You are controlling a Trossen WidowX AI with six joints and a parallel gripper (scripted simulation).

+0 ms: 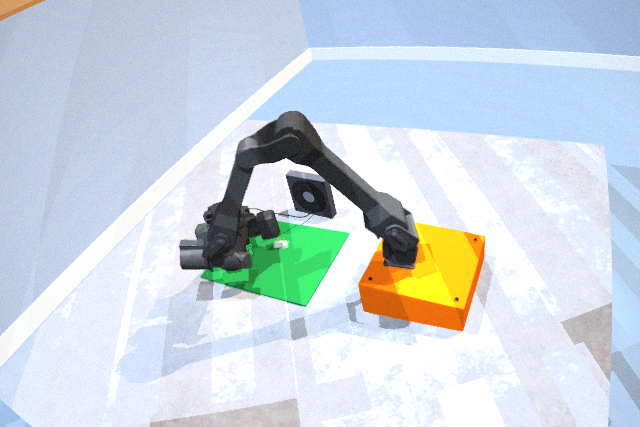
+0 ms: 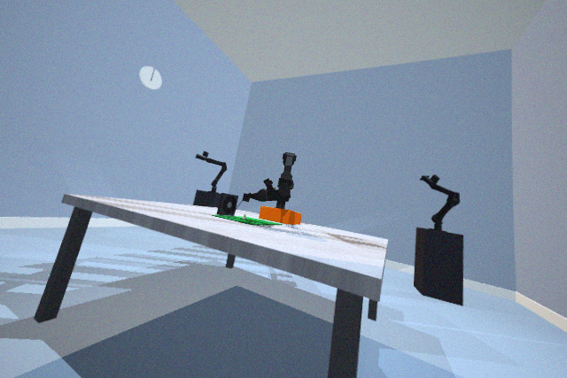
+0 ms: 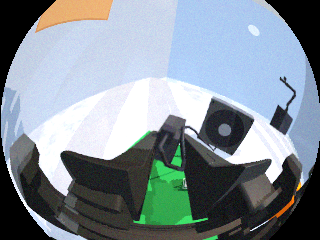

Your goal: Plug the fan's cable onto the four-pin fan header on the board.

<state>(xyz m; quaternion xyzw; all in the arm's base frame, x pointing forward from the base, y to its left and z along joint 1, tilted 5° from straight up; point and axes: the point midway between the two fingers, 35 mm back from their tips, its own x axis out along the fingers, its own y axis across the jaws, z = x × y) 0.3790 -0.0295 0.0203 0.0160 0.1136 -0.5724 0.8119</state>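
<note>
Right now my gripper tip is 140 mm above the green board, 60 mm past it and 10 mm to the right of it. Also, from my gripper tip: black plug (10 mm below); then dark square fan (160 mm to the right, 110 mm behind, 60 mm below).
</note>
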